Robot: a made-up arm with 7 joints.
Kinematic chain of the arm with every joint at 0, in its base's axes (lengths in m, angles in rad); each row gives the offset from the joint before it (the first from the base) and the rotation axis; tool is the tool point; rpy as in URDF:
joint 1: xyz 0 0 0.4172 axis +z
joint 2: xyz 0 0 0 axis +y
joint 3: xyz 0 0 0.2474 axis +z
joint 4: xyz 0.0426 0 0 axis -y
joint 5: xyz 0.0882 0 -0.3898 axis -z
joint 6: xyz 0 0 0 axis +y
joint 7: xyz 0.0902 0 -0.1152 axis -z
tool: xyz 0 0 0 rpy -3.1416 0 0
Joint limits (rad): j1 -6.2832..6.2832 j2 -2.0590..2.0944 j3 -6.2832..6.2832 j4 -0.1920..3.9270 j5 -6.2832..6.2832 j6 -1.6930..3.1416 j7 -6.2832..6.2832
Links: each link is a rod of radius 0.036 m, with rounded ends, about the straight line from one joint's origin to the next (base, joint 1, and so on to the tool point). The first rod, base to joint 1, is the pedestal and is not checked.
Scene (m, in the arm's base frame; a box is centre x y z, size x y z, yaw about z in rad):
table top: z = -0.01
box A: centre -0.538 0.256 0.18 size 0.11 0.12 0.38 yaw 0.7
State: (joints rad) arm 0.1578 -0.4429 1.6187 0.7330 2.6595 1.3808 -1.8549
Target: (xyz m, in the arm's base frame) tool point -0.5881 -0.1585 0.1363
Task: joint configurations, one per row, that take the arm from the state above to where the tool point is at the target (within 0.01 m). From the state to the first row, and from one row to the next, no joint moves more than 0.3 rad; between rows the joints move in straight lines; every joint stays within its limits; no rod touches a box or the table.
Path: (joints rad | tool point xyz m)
1: 0.3768 -0.4865 1.7429 0.9402 2.6691 1.5092 -1.8549 | -0.3596 0.4264 0.4480
2: 0.5959 -0.5301 1.8671 1.1473 2.6788 1.6377 -1.8549 | -0.5380 0.2560 0.5099
3: 0.6526 -0.7329 2.0819 1.2559 2.6645 1.5419 -1.8549 | -0.6170 0.1118 0.4093
4: 0.7093 -0.9356 2.2967 1.3646 2.6502 1.4460 -1.8549 | -0.6339 -0.0323 0.2782
5: 0.7661 -1.1384 2.5115 1.4732 2.6359 1.3502 -1.8549 | -0.5881 -0.1585 0.1363

